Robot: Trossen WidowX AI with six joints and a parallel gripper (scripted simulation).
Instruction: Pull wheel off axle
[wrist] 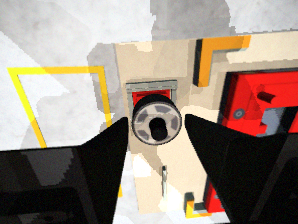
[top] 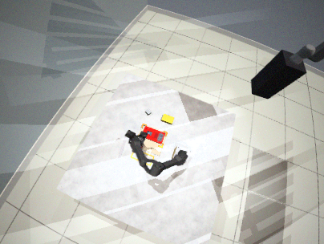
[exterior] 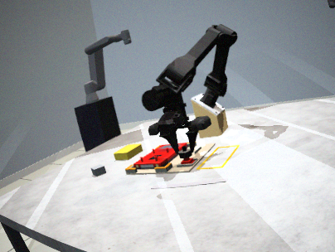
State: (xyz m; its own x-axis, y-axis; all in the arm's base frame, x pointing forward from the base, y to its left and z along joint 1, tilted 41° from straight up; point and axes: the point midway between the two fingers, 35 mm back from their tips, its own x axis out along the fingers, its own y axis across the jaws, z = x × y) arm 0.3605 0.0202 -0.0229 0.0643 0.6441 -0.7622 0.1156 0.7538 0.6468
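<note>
The wheel is right at my gripper tip. Also, from my gripper tip: small grey block: 3 cm ahead, 33 cm to the right, 3 cm below; yellow block: 17 cm behind, 31 cm to the right, 3 cm below.
</note>
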